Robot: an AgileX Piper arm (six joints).
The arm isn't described. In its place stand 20 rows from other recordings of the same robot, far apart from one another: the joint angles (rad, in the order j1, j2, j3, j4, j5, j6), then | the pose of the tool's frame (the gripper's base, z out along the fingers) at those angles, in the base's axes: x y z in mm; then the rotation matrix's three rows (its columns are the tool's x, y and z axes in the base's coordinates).
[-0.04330, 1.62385, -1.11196, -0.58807, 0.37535, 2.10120] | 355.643 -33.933 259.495; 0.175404 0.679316 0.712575; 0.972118 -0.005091 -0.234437; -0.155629 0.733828 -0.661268
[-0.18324, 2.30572, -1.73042, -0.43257, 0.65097, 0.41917] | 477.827 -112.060 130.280; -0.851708 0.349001 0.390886; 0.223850 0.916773 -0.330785; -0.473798 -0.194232 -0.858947
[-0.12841, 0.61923, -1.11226, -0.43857, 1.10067, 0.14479] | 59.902 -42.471 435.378; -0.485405 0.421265 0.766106; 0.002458 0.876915 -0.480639; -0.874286 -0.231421 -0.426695
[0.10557, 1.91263, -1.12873, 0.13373, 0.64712, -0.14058] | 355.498 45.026 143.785; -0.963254 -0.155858 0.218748; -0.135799 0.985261 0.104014; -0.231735 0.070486 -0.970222
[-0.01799, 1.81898, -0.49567, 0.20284, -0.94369, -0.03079] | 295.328 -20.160 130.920; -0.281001 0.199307 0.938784; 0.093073 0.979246 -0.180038; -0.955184 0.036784 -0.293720
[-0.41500, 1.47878, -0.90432, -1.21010, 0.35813, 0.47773] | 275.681 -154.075 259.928; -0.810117 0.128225 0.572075; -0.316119 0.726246 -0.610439; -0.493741 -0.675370 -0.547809
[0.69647, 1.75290, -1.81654, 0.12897, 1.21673, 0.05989] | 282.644 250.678 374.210; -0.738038 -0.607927 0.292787; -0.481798 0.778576 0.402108; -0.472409 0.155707 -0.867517
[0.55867, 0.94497, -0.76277, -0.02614, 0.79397, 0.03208] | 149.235 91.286 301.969; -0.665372 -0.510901 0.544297; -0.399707 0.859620 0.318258; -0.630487 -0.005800 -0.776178
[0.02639, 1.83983, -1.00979, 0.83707, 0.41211, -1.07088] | 355.917 36.475 157.194; -0.774046 -0.406441 0.485447; -0.282014 0.907812 0.310395; -0.566852 0.103357 -0.817310
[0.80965, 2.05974, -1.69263, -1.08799, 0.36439, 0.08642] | 359.710 335.951 268.070; 0.235645 -0.527230 0.816394; -0.889833 0.220691 0.399366; -0.390729 -0.820563 -0.417142
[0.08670, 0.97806, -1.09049, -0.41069, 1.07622, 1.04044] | 174.700 -16.913 386.664; -0.383396 0.652801 0.653344; 0.664333 0.686354 -0.295938; -0.641614 0.320576 -0.696823
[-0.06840, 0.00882, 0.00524, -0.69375, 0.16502, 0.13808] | 56.000 -13.417 199.452; -0.136176 0.119044 0.983506; -0.510796 0.842185 -0.172663; -0.848848 -0.525884 -0.053878
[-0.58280, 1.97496, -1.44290, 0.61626, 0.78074, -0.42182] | 369.562 -199.270 204.406; -0.736700 0.389291 0.552925; 0.534124 0.836449 0.122742; -0.414712 0.385754 -0.824141
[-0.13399, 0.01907, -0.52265, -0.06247, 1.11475, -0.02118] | -7.527 -4.132 279.526; -0.503422 0.157165 0.849627; 0.018795 0.985077 -0.171084; -0.863836 -0.070158 -0.498864
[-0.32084, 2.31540, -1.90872, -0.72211, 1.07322, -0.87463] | 445.605 -203.781 176.003; -0.670392 -0.740299 0.050317; -0.597162 0.498034 -0.628776; 0.440423 -0.451573 -0.775957
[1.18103, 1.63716, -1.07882, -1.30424, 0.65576, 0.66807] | 181.859 301.839 262.232; 0.110865 -0.609808 0.784757; -0.880314 0.306223 0.362320; -0.461256 -0.731001 -0.502873
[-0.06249, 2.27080, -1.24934, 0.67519, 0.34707, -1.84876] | 410.039 -6.272 42.363; -0.322318 -0.876300 0.358063; -0.893526 0.406541 0.190617; -0.312605 -0.258499 -0.914033
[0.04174, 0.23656, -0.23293, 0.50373, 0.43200, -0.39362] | 66.863 21.200 243.211; -0.311159 -0.212385 0.926322; 0.055998 0.968918 0.240962; -0.948706 0.126850 -0.289595
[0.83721, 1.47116, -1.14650, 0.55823, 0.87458, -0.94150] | 174.737 249.089 298.937; -0.050921 -0.998619 0.012965; -0.782033 0.047944 0.621390; -0.621154 0.021503 -0.783394
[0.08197, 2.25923, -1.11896, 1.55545, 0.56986, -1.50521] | 384.378 80.834 42.589; -0.885502 -0.288821 0.363963; -0.032750 0.820179 0.571169; -0.463480 0.493851 -0.735729
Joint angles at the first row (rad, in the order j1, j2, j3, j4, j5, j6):
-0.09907, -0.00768, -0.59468, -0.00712, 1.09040, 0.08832
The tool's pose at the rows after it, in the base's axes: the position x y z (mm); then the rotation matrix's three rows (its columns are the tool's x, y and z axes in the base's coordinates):
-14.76 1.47 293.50; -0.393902 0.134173 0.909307; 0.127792 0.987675 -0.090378; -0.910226 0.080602 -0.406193
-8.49 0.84 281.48; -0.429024 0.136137 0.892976; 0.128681 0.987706 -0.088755; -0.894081 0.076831 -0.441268
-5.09 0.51 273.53; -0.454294 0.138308 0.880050; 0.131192 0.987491 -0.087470; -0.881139 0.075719 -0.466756
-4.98 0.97 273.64; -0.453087 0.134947 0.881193; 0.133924 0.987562 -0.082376; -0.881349 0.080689 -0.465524
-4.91 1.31 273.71; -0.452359 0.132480 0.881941; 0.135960 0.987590 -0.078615; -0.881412 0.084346 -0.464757
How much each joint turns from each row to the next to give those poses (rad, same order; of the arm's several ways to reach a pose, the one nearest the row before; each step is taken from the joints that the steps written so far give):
-0.00003, 0.00003, 0.03006, 0.00715, -0.01264, -0.00003
0.00008, -0.00001, 0.04680, -0.00007, -0.00806, -0.00253
-0.00009, -0.00004, 0.02888, 0.00009, -0.00025, -0.00008
0.00003, 0.00002, 0.00002, 0.00588, -0.00141, 0.00003
0.00002, 0.00001, 0.00001, 0.00433, -0.00085, 0.00002

